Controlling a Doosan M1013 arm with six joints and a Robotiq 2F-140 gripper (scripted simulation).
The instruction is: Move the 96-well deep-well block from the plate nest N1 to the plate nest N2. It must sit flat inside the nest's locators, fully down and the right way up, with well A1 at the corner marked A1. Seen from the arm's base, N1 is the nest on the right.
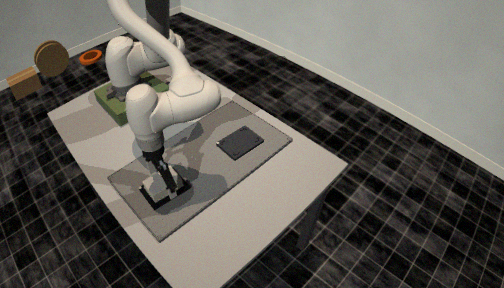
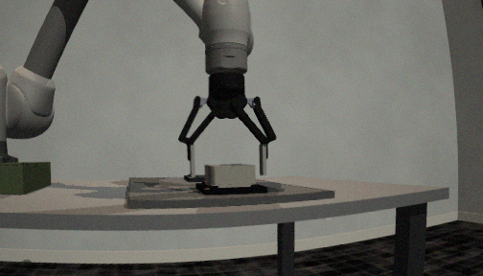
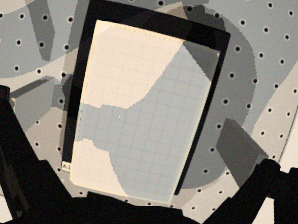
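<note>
The white deep-well block is 10 mm below my hand.
</note>
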